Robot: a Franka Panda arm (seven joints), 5 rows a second.
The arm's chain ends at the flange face. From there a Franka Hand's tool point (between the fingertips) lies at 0.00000 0.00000 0.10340 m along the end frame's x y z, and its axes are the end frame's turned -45 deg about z.
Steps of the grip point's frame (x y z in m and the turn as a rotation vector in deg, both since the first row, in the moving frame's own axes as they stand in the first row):
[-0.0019 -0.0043 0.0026 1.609 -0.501 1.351]
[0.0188 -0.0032 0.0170 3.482 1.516 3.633]
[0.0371 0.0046 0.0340 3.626 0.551 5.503]
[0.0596 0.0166 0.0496 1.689 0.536 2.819]
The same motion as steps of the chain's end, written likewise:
[-0.0017 -0.0003 0.0026 0.783 -1.492 1.351]
[0.0133 -0.0091 0.0172 3.534 -1.390 3.633]
[0.0331 -0.0175 0.0342 2.954 -2.174 5.503]
[0.0553 -0.0275 0.0496 1.573 -0.815 2.819]

